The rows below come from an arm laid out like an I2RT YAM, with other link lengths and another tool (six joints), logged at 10 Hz.
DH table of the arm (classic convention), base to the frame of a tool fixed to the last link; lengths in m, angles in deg. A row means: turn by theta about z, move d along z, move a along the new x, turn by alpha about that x. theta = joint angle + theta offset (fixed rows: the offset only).
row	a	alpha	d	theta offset
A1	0.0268	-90	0.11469	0
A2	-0.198	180	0	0
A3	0.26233	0	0	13.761
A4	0.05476	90	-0.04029	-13.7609
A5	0	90	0.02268	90
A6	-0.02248	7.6	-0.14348	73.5
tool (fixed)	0	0	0.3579	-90
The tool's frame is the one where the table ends.
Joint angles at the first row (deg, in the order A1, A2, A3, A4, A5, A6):
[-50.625, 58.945, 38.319, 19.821, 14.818, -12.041]
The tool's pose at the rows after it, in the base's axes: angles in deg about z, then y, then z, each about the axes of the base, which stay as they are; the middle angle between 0 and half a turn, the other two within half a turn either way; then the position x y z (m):
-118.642 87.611 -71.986 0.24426 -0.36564 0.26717
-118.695 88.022 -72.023 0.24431 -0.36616 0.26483
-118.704 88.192 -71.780 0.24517 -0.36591 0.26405
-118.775 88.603 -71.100 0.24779 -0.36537 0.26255
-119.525 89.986 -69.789 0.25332 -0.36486 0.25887
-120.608 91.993 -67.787 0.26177 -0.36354 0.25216
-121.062 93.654 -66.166 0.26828 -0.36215 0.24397
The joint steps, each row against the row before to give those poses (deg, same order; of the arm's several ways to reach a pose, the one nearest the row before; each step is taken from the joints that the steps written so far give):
[0.023, 0.293, 0.255, -0.461, -0.105, 0.165]
[-0.022, 0.162, 0.010, -0.278, 0.014, 0.104]
[0.004, -0.010, -0.002, -0.181, -0.239, 0.047]
[0.016, 0.061, 0.133, -0.495, -0.665, 0.057]
[-0.022, 0.286, 0.798, -1.996, -1.309, -0.315]
[0.002, 0.542, 0.933, -2.519, -1.977, -0.585]
[-0.001, 0.539, 0.247, -1.402, -1.637, -0.165]

